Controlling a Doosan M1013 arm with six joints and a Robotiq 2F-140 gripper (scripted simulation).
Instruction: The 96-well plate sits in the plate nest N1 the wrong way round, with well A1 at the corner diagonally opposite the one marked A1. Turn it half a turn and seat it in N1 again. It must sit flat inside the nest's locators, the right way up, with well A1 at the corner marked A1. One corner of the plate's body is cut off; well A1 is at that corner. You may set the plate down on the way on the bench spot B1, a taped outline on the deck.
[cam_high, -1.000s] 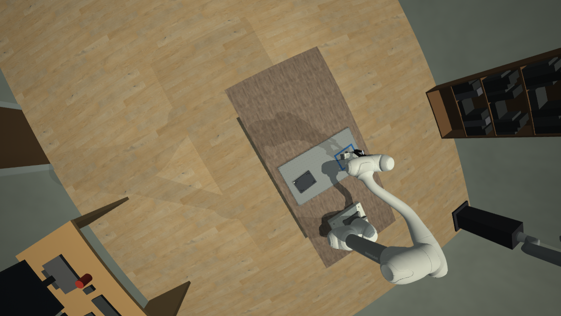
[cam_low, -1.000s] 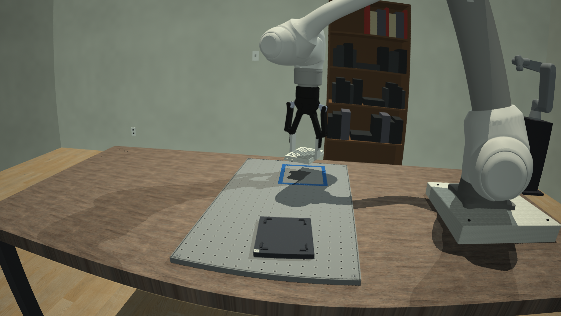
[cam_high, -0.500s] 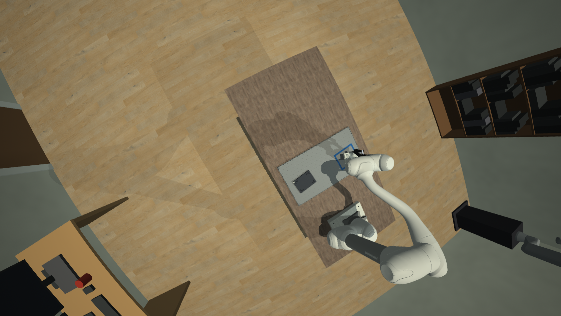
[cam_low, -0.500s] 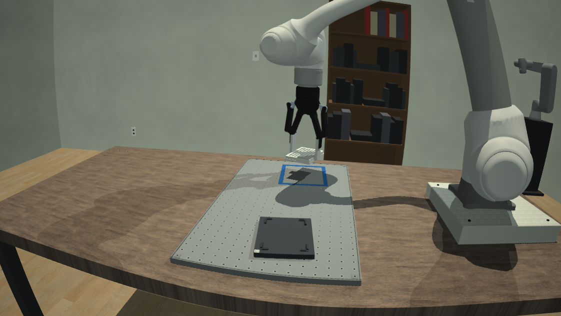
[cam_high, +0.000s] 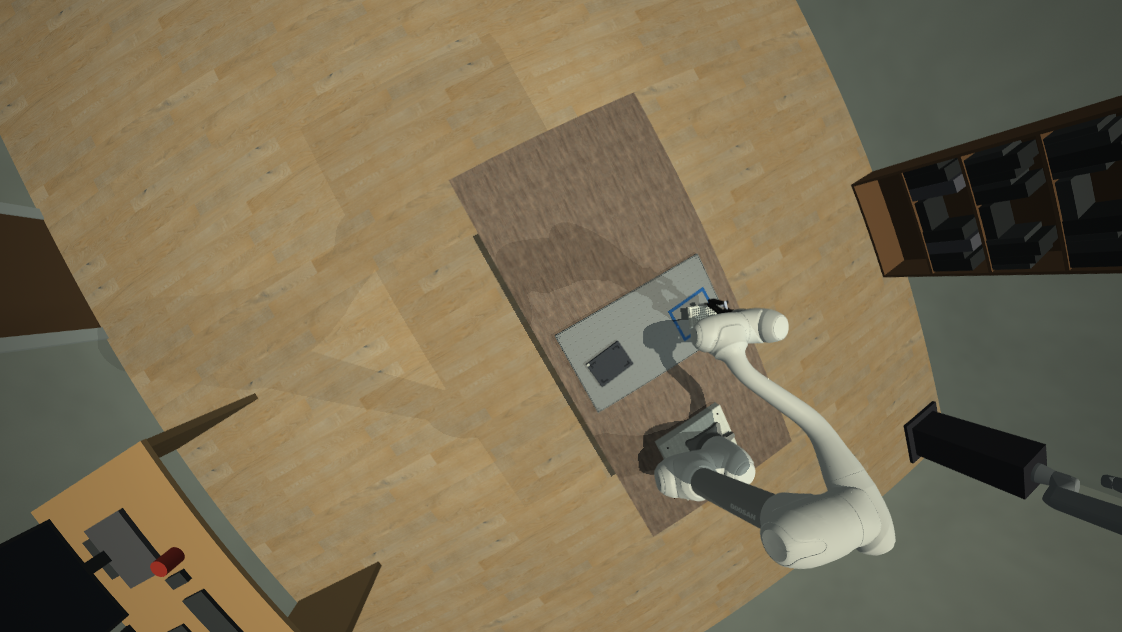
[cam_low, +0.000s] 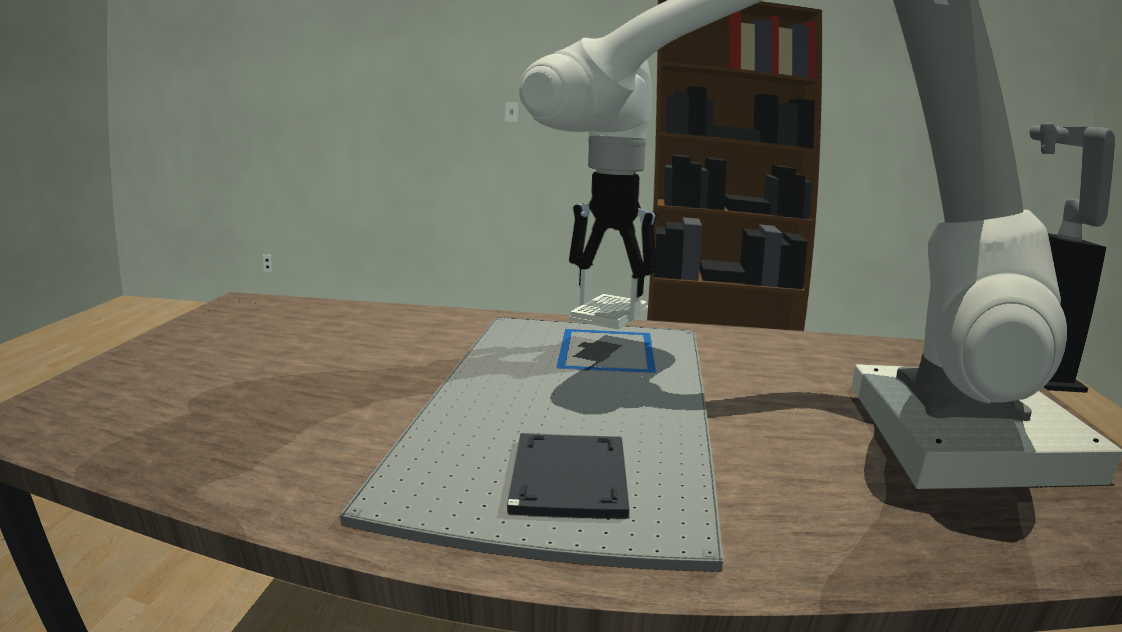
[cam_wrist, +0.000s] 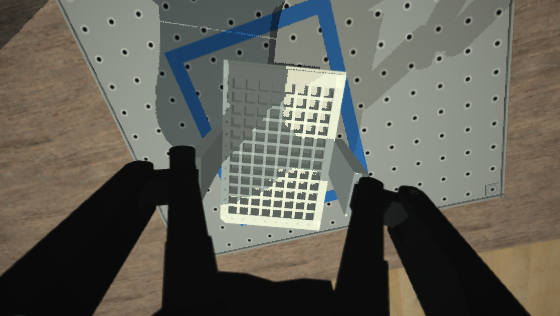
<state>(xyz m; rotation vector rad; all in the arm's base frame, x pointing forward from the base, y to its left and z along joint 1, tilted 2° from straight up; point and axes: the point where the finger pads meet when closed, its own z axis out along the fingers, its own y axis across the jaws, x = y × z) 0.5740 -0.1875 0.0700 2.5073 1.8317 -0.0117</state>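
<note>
Right now my hand is 2 cm above the white 96-well plate. Also, from my hand: A1 label (3 cm ahead, 51 cm to the left, 8 cm below); dark plate nest N1 (1 cm behind, 42 cm to the left, 9 cm below).
</note>
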